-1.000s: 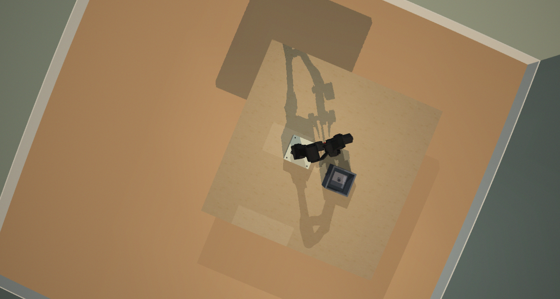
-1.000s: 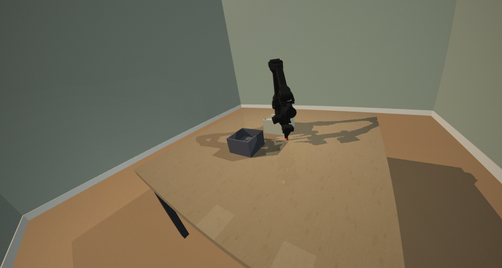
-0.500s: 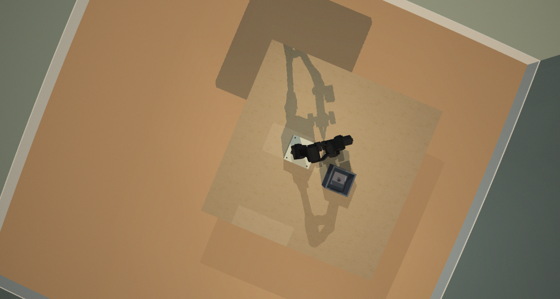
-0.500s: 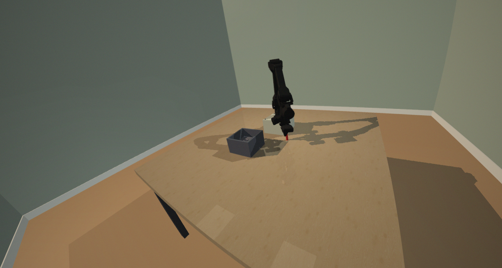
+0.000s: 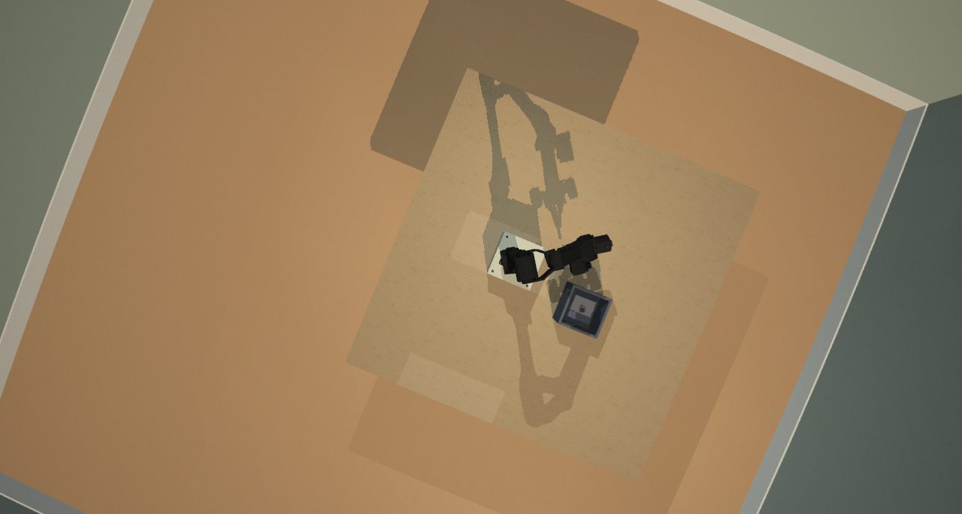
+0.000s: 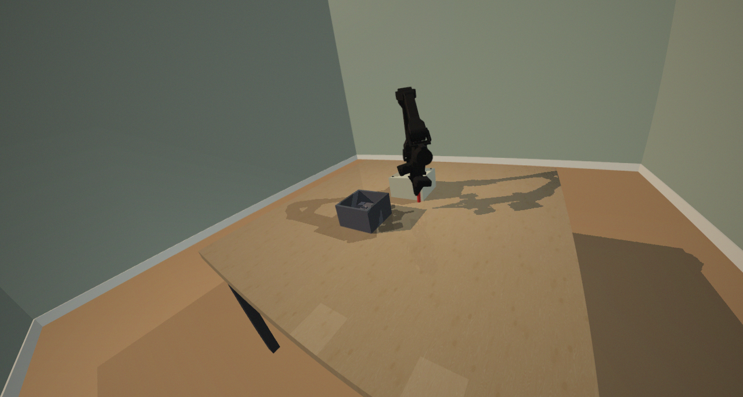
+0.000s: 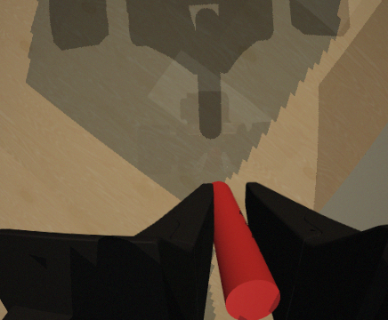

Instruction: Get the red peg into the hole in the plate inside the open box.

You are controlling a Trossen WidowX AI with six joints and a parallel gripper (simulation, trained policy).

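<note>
Now: gripper tip 160 mm to the left of the grey plate, 150 mm short of it and 30 mm above it. The rest, counted from my gripper tip: dark box: 160 mm to the right, 150 mm ahead, 40 mm below; red peg: 10 mm to the left, 10 mm behind, 10 mm above.
</note>
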